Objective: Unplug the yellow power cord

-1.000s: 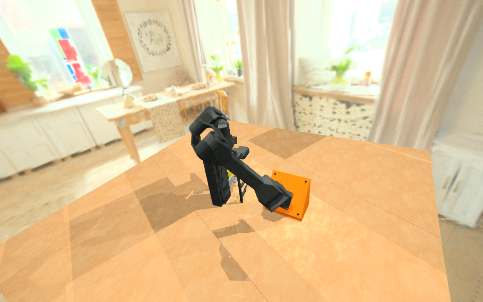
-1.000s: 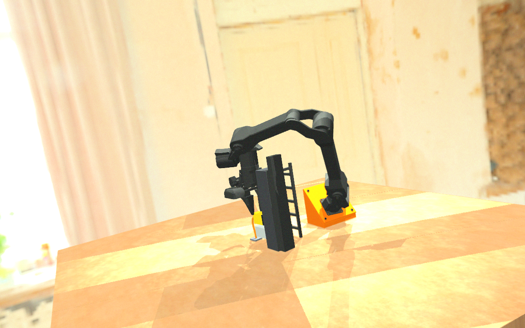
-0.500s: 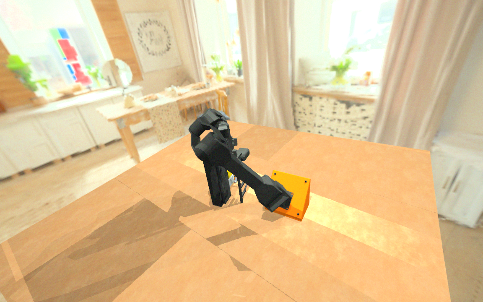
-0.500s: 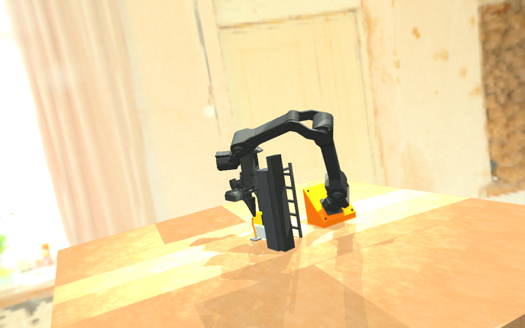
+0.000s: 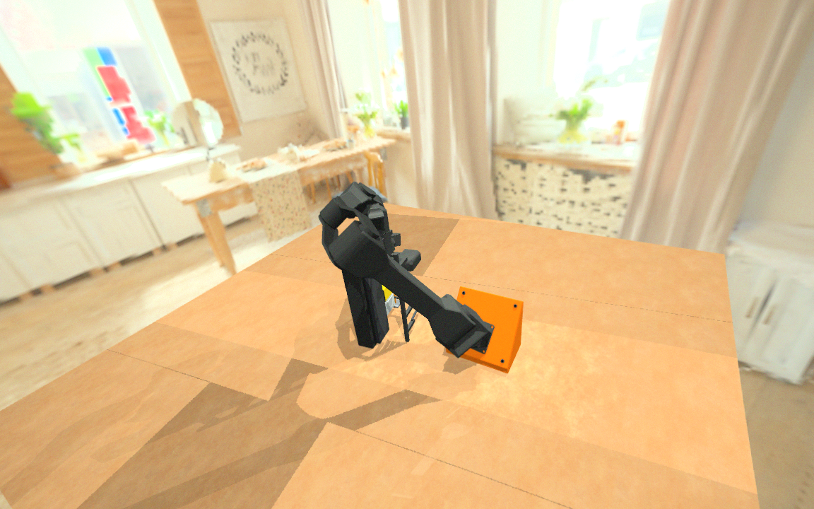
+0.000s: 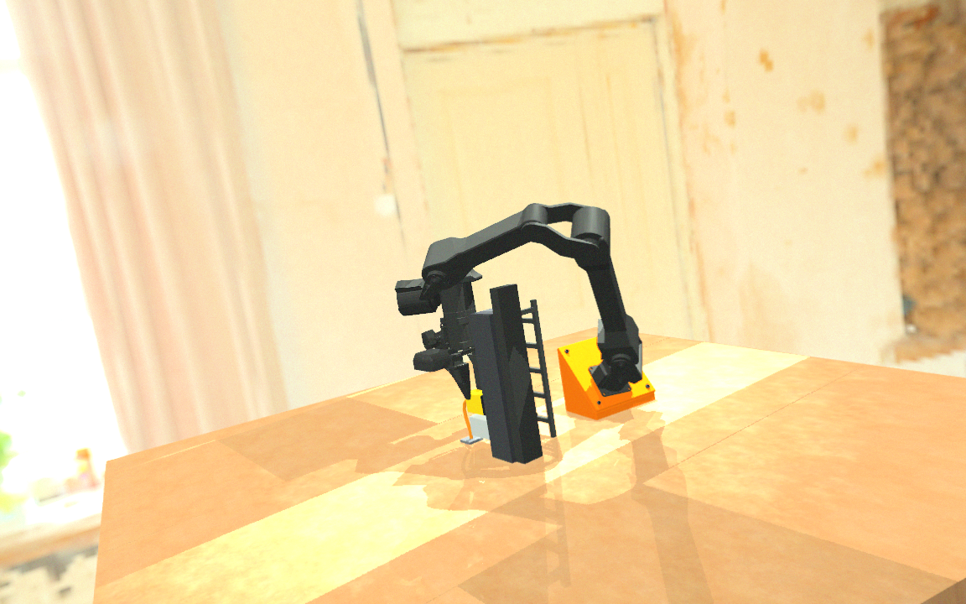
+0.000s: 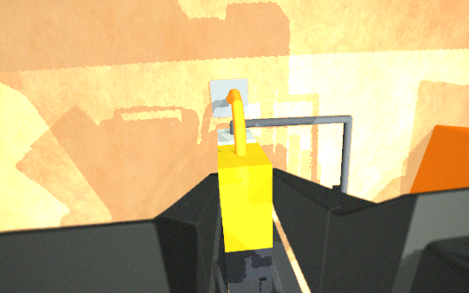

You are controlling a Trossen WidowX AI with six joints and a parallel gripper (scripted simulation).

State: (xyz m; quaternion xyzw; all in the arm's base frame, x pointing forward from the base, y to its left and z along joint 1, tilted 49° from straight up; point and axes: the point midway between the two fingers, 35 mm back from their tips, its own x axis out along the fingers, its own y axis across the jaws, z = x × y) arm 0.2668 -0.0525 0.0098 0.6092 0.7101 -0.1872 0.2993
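My gripper tip is 30 mm to the right of the yellow plug and 10 mm past it.
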